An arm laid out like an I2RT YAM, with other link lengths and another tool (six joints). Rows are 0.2 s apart.
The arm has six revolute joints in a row. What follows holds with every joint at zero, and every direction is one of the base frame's.
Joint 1 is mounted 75.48 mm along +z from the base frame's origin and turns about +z.
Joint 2 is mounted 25.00 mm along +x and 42.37 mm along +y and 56.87 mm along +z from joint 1 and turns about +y.
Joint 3 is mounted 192.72 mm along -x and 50.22 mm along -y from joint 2 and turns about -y.
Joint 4 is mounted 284.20 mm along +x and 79.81 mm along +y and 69.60 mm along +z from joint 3 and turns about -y.
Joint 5 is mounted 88.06 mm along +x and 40.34 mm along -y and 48.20 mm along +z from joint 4 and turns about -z.
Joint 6 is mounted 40.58 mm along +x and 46.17 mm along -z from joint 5 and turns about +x.
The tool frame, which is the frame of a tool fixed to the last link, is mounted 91.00 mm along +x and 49.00 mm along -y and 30.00 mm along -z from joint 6; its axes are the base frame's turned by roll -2.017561, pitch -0.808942 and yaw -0.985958 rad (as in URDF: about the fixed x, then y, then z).
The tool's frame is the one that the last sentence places.
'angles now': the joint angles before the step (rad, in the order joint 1, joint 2, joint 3, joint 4, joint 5, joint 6). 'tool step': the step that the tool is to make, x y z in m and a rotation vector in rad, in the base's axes. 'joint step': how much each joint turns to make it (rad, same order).
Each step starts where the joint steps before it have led.
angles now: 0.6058, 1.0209, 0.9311, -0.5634, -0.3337, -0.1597
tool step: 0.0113, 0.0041, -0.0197, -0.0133, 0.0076, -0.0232
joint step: -0.0003, 0.0668, -0.0157, 0.0716, 0.0221, 0.0093
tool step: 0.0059, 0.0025, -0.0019, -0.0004, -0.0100, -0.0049
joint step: -0.0006, 0.0277, 0.0082, 0.0268, 0.0071, -0.0022
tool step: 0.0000, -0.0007, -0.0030, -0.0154, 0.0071, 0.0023
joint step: 0.0003, 0.0112, 0.0064, -0.0123, 0.0038, -0.0084
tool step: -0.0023, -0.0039, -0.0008, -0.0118, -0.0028, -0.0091
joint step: 0.0006, -0.0183, -0.0135, -0.0100, 0.0146, -0.0029
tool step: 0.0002, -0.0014, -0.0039, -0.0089, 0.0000, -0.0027
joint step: -0.0008, 0.0007, -0.0100, 0.0044, 0.0061, -0.0046
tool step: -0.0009, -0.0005, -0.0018, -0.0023, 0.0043, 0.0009
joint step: -0.0001, -0.0017, -0.0046, -0.0020, -0.0012, -0.0002
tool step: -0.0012, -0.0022, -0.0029, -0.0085, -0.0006, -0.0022
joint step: -0.0005, -0.0087, -0.0137, -0.0007, 0.0060, -0.0047
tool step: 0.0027, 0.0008, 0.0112, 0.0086, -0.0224, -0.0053
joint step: 0.0008, -0.0035, 0.0224, -0.0027, 0.0083, -0.0006
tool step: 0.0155, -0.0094, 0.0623, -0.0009, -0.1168, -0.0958
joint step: -0.0008, 0.0072, 0.1569, -0.0538, 0.1163, 0.0011
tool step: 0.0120, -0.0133, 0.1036, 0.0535, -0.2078, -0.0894
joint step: -0.0064, 0.0114, 0.2329, -0.0223, 0.1073, -0.0272
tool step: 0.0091, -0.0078, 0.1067, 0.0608, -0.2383, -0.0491
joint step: -0.0044, 0.0904, 0.2767, 0.0445, 0.0647, -0.0688
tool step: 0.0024, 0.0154, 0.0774, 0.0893, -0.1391, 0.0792
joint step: 0.0040, 0.1547, 0.2983, 0.0215, -0.0747, -0.0089
